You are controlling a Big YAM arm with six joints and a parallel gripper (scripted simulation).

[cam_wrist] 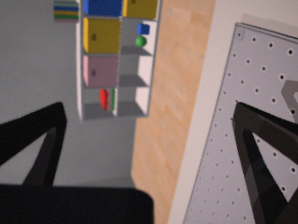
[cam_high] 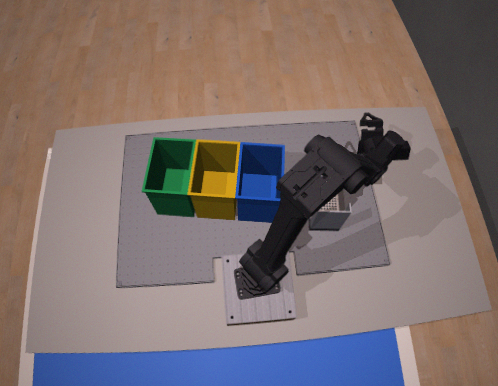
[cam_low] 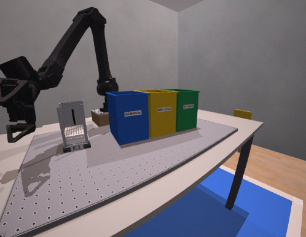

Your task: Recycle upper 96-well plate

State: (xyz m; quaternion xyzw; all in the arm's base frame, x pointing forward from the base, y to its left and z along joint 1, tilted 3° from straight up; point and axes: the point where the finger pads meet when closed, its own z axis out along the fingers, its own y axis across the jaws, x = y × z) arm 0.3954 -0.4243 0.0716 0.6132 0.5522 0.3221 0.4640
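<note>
Now: hand 190 mm past the 96-well plate, 170 mm to the right of it and 120 mm above it. The rest, counted from my hand: blue general bin: 360 mm to the left, 110 mm behind, 70 mm below; then green bin: 620 mm to the left, 70 mm below, 50 mm behind; then yellow recycle bin: 490 mm to the left, 80 mm behind, 70 mm below.
</note>
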